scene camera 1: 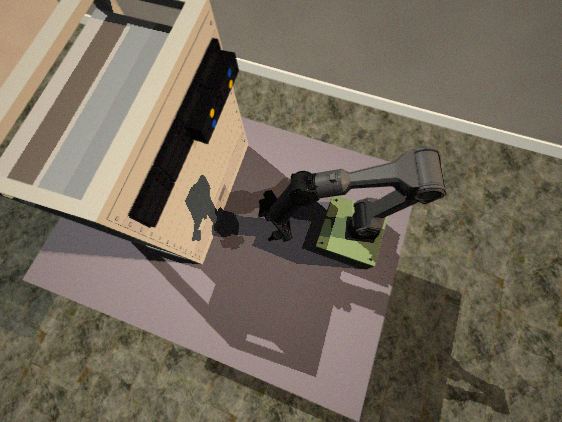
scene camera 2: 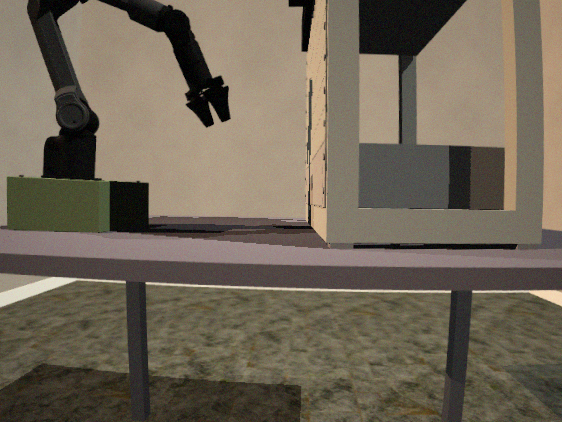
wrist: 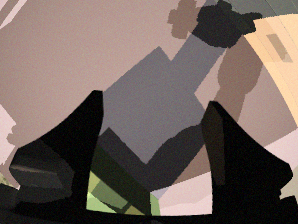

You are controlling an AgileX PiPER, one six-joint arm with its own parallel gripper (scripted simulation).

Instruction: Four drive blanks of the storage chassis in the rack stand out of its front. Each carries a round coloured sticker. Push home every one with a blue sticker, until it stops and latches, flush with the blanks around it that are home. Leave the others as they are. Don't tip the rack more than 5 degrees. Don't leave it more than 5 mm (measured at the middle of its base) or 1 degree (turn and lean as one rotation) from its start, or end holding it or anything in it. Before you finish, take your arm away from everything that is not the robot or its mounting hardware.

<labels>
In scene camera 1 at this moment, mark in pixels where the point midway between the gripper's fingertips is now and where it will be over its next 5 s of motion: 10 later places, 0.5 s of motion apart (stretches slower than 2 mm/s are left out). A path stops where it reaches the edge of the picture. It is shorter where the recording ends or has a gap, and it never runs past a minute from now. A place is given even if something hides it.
My gripper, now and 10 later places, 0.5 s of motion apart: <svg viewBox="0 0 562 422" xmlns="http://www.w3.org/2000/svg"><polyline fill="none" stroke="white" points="266,227 267,210 268,201 269,199 268,197 264,179 261,144 265,104 274,89 279,98 282,110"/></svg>
</labels>
